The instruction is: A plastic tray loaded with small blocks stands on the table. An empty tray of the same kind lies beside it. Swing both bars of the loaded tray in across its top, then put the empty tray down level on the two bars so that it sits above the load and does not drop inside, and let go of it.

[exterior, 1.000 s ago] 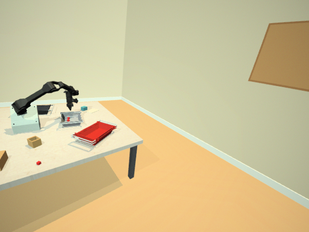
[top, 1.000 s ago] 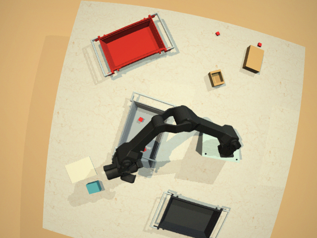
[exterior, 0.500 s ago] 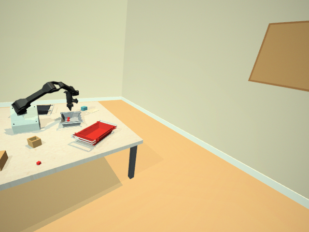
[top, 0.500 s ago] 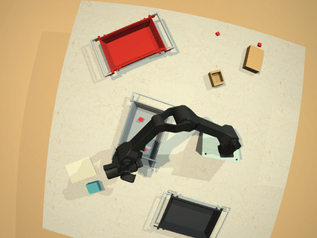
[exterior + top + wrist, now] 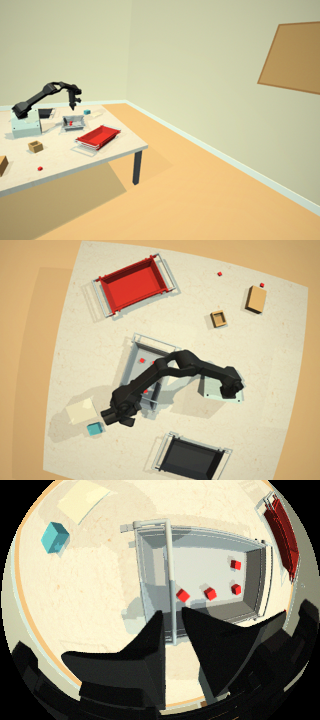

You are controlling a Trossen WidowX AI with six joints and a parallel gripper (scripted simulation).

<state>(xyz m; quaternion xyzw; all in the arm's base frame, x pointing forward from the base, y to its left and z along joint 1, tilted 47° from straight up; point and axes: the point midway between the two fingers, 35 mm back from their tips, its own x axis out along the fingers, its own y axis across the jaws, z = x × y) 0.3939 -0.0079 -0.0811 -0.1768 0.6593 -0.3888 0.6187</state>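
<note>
My gripper tip is now 310 mm to the right of the black tray, 280 mm past it and 90 mm above it. The rest, counted from my gripper tip: cream flat pad (280 mm ahead, 130 mm below, 100 mm to the left); then teal cube (200 mm ahead, 180 mm to the left, 110 mm below); then wooden box (390 mm to the right, 370 mm behind, 110 mm below).
</note>
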